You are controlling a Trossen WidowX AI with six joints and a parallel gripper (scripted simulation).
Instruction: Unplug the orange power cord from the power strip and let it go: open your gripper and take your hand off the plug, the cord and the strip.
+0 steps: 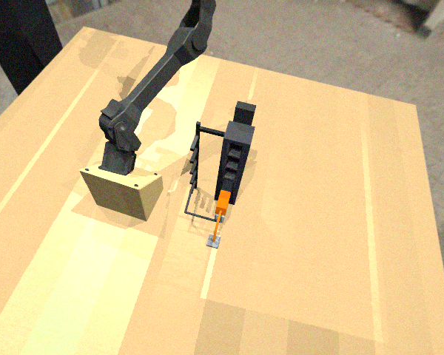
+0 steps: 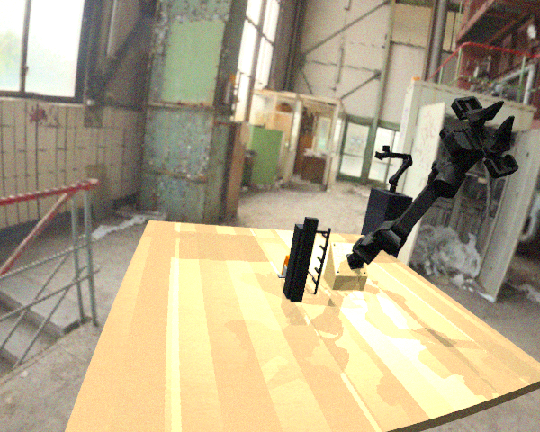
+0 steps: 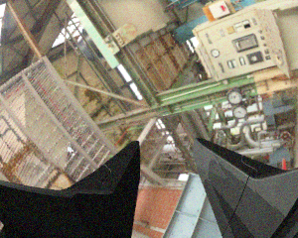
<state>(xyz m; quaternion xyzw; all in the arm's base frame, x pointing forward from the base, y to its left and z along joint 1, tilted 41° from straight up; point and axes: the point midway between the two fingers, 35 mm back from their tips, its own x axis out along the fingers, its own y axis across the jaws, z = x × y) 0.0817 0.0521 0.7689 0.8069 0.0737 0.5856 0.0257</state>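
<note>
The orange plug lies 110 mm ahead of my gripper tip, 570 mm to the right of it and 560 mm below it. Round my gripper tip: plate (110 mm ahead, 650 mm to the right, 660 mm below).
</note>
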